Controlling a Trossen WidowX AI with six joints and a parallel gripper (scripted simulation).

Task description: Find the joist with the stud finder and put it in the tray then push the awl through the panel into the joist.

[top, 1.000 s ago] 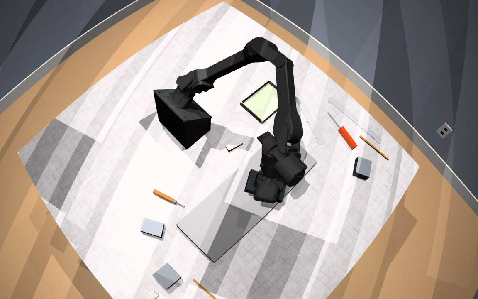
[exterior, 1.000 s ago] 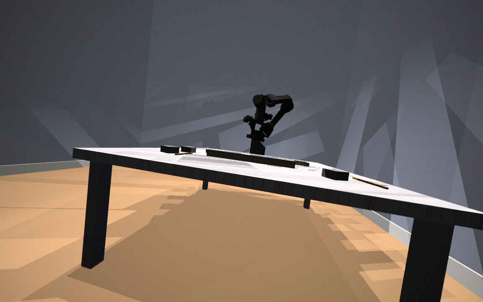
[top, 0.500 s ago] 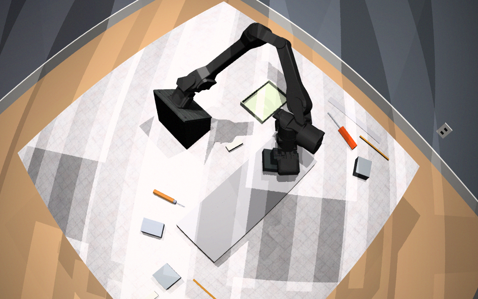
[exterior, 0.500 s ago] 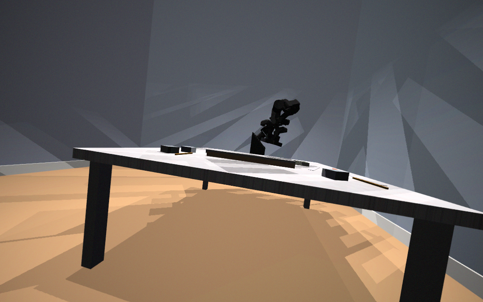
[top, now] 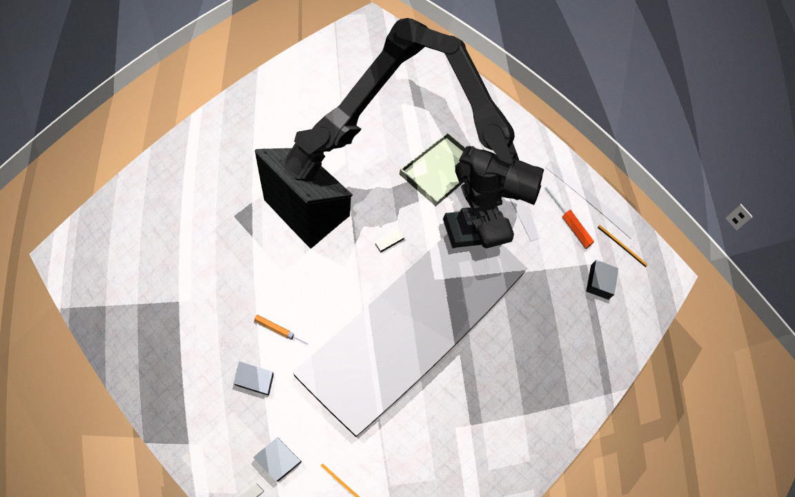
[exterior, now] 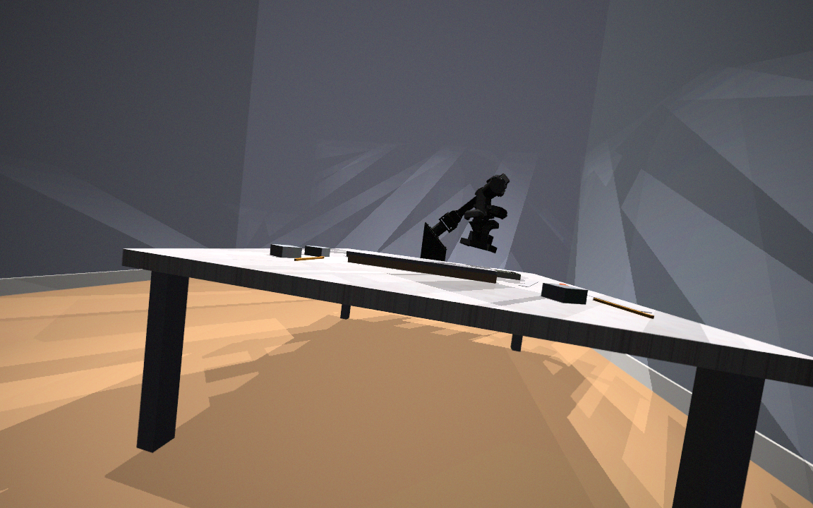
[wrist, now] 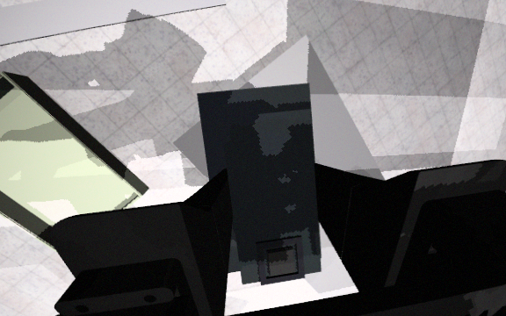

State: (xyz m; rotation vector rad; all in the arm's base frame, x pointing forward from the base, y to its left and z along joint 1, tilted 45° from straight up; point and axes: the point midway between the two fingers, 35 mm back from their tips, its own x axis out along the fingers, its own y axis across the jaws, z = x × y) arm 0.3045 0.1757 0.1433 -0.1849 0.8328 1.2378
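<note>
The pale green tray lies 190 mm behind my gripper tip, 120 mm below it and 90 mm to the left of it. Round my gripper tip: stud finder: 20 mm to the right, 20 mm above, 10 mm behind; awl: 430 mm to the right, 130 mm below, 100 mm behind.
</note>
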